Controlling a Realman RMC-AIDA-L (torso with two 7-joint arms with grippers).
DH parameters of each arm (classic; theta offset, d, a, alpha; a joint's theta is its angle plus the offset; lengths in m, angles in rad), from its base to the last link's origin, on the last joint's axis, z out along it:
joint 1: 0 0.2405 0 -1.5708
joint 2: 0 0 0 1.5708
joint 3: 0 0.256 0 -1.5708
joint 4: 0 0 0 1.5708
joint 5: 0 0.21 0 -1.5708
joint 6: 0 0 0 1.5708
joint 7: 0 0.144 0 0
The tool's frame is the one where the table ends.
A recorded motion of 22 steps. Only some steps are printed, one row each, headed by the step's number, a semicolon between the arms.
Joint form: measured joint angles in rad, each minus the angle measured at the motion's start. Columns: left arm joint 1, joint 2, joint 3, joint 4, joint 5, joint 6, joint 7; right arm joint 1, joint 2, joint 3, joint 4, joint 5, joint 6, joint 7.
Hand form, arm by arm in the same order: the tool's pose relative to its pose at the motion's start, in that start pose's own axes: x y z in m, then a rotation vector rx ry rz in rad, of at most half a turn. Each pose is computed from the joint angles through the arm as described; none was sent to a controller.
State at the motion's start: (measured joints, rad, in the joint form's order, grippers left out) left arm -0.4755 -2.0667 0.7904 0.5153 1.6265 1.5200 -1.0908; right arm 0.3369 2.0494 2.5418 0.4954 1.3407 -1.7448 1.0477
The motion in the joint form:
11: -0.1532 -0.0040 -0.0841 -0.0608 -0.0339 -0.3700 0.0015; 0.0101 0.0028 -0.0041 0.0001 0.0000 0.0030 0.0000
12: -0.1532 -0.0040 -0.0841 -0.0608 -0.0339 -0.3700 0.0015; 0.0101 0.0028 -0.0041 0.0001 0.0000 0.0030 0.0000
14: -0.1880 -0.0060 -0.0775 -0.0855 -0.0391 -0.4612 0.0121; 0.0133 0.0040 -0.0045 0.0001 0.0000 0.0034 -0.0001
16: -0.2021 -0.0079 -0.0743 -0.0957 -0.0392 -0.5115 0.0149; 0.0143 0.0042 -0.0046 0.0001 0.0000 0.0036 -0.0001
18: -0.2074 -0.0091 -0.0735 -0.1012 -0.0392 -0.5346 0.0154; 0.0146 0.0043 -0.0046 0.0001 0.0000 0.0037 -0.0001
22: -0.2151 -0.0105 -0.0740 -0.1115 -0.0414 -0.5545 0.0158; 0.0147 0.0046 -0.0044 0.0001 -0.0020 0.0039 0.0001
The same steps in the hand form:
11: 0.0169 -0.0615 0.0356 0.2981 -0.0475 0.0106; -0.0015 -0.0007 0.0043 -0.0092 -0.0003 -0.0049
12: 0.0169 -0.0615 0.0356 0.2981 -0.0475 0.0106; -0.0015 -0.0007 0.0043 -0.0092 -0.0003 -0.0049
14: 0.0160 -0.0702 0.0458 0.3468 -0.0824 0.0146; -0.0020 -0.0009 0.0057 -0.0119 -0.0013 -0.0063
16: 0.0143 -0.0745 0.0495 0.3763 -0.1047 0.0143; -0.0022 -0.0010 0.0061 -0.0126 -0.0015 -0.0069
18: 0.0129 -0.0762 0.0508 0.3907 -0.1153 0.0114; -0.0022 -0.0010 0.0062 -0.0128 -0.0016 -0.0070
22: 0.0115 -0.0772 0.0531 0.4014 -0.1223 0.0043; -0.0020 -0.0009 0.0063 -0.0136 -0.0001 -0.0063

